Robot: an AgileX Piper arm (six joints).
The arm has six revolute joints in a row. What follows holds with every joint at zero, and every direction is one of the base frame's. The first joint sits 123 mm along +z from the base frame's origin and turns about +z. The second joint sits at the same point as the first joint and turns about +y. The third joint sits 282.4 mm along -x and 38.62 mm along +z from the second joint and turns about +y. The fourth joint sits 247.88 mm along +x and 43.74 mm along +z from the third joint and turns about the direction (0.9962, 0, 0.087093). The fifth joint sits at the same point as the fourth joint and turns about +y. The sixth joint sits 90.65 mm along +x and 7.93 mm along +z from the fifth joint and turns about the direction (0.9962, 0, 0.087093). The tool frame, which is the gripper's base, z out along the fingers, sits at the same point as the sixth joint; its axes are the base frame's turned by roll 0, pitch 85.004 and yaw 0 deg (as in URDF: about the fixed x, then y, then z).
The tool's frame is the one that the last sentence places.
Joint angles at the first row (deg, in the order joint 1, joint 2, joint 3, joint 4, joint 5, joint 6):
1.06 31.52 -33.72 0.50 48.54 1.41
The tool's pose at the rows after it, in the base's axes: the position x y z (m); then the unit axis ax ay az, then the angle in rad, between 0 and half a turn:
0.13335, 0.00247, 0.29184, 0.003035, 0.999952, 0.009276, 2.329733
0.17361, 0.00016, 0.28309, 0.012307, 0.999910, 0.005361, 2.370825
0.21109, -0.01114, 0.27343, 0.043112, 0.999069, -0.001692, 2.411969
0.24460, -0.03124, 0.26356, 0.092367, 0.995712, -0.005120, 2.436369
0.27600, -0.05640, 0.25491, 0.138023, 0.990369, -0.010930, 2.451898
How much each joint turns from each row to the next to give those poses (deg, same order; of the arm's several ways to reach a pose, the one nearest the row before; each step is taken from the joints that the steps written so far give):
0.00 10.49 -1.41 -0.50 -6.94 0.00
-1.01 10.67 -2.38 0.00 -5.94 0.05
-3.19 9.86 -3.54 0.53 -3.96 0.00
-4.51 8.72 -4.05 1.58 -3.24 0.00
-4.38 8.15 -5.14 1.27 -2.10 -0.12

